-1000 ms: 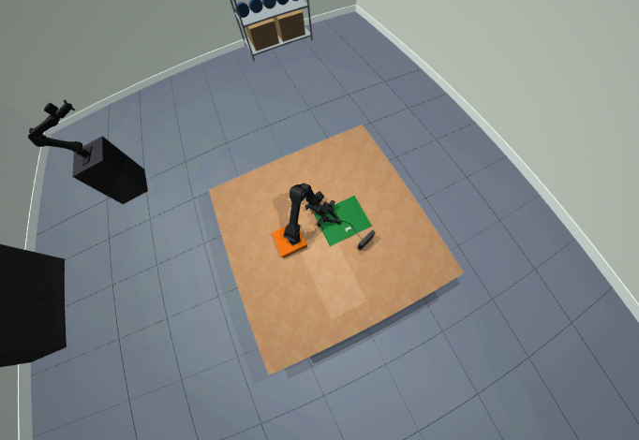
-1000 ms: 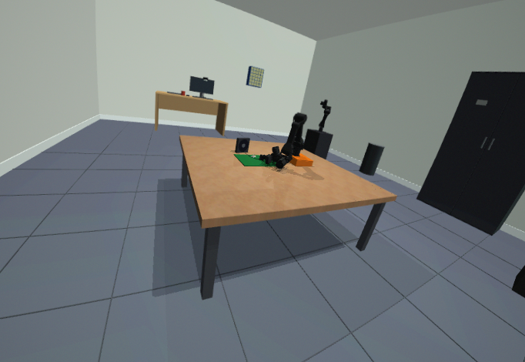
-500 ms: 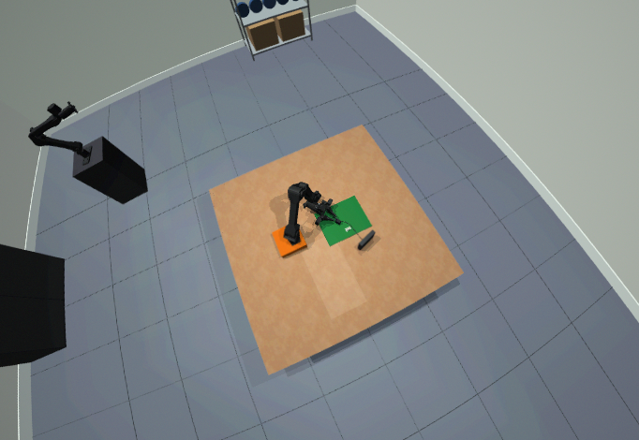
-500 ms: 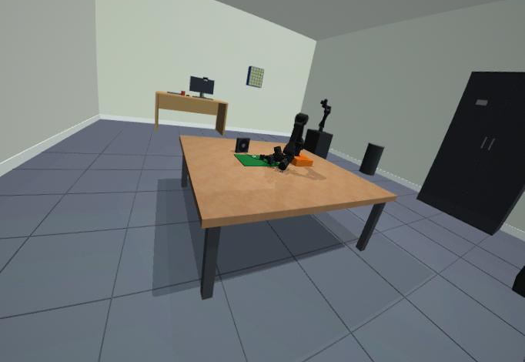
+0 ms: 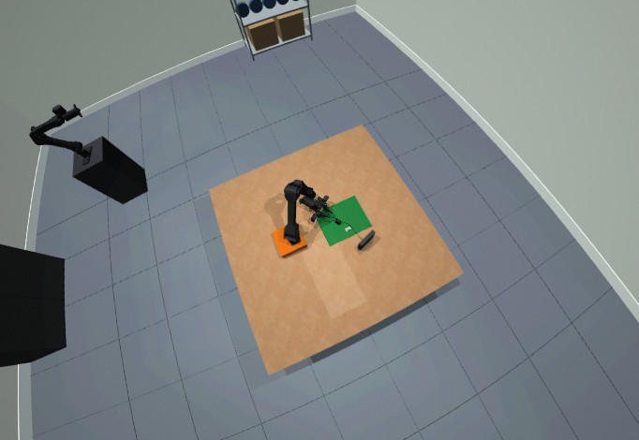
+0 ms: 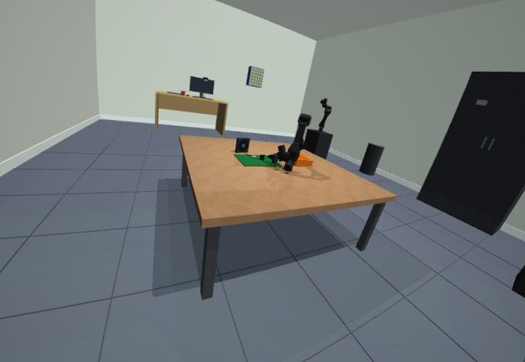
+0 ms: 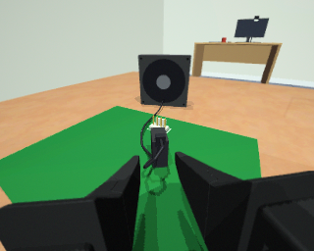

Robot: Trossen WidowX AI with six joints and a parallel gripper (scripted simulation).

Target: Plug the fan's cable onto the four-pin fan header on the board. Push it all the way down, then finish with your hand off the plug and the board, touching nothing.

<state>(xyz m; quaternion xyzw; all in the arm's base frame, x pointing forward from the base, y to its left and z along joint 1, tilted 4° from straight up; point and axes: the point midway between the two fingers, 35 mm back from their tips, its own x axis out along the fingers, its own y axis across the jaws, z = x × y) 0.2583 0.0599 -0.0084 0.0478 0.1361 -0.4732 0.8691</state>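
My gripper tip is 20 mm short of the black plug, 50 mm to the left of it and 30 mm above it. Also, from my gripper tip: black fan 100 mm ahead, 240 mm to the right, 10 mm above; then green board 60 mm ahead, 50 mm to the right, 70 mm below; then white four-pin header 60 mm ahead, 120 mm to the right, 50 mm below.
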